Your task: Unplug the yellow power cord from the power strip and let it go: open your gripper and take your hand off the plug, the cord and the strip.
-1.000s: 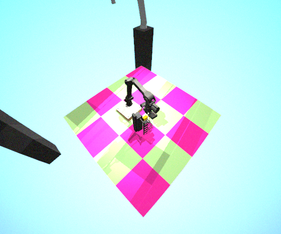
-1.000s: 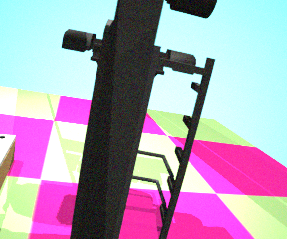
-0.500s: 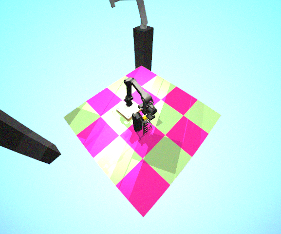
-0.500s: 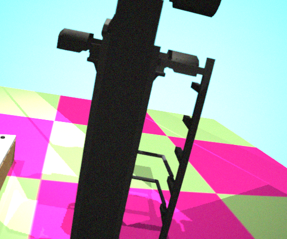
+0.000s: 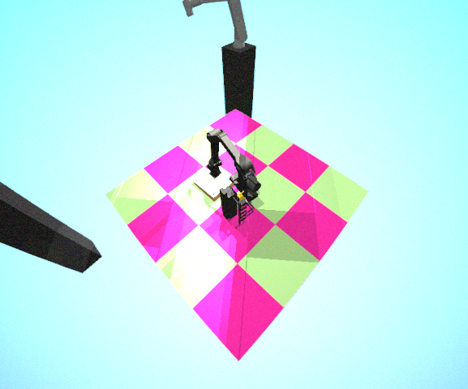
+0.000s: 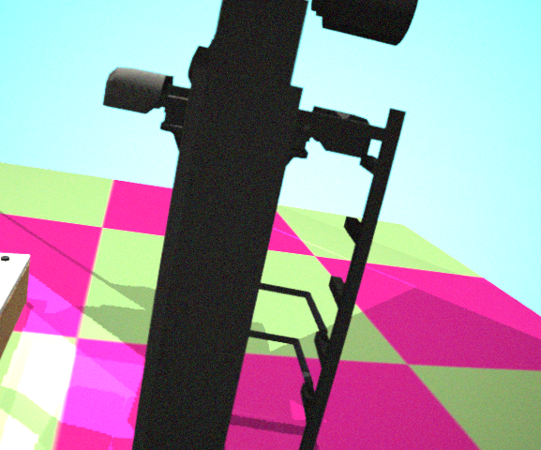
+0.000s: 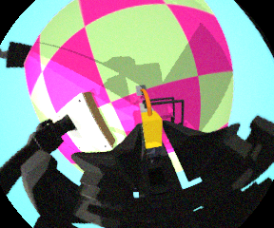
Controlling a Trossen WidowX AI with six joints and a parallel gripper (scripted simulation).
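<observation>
My gripper tip is 3 cm to the left of the yellow plug. From my gripper tip the other things lie so: black power strip 2 cm behind, 10 cm to the right, 1 cm below.
</observation>
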